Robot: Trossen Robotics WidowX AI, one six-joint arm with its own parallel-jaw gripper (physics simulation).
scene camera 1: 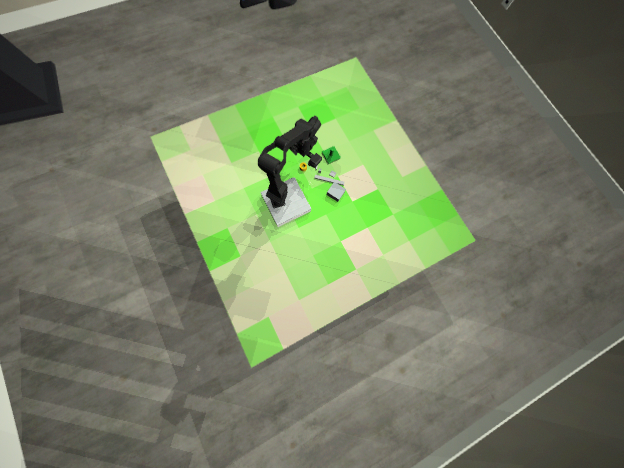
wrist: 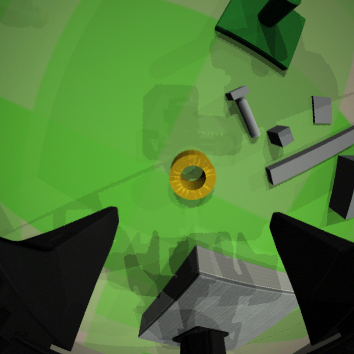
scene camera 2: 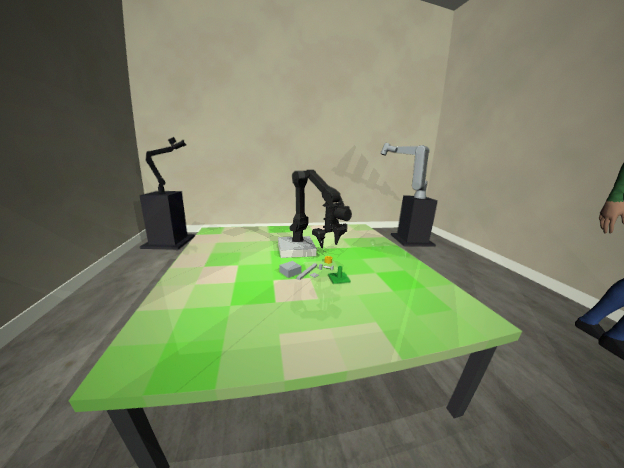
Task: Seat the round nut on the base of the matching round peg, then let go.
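Observation:
The round nut (scene camera 1: 302, 166) (scene camera 2: 328, 259) (wrist: 176, 176) is a thick orange ring lying flat on the table, its hole facing up. The round peg (scene camera 1: 331, 153) (scene camera 2: 340, 272) (wrist: 275, 12) is dark green and stands upright on its square green base (scene camera 2: 332, 278) (wrist: 235, 25). The nut is apart from the base, nearer the arm's mount. My gripper (scene camera 2: 329, 244) (wrist: 197, 218) is open and empty, pointing down above the table. In the wrist view the nut shows beyond the fingertips, between their left and right lines. The peg's top is cut off by the wrist view's upper edge.
A grey bolt-like piece (wrist: 247, 117), a small cube (wrist: 281, 135) and a flat tile (wrist: 322, 110) lie between nut and peg base or beside them. A long grey bar (scene camera 1: 329, 179) (scene camera 2: 306, 271) (wrist: 310, 157) and a grey block (scene camera 1: 336, 190) (scene camera 2: 290, 269) (wrist: 345, 187) lie farther over.

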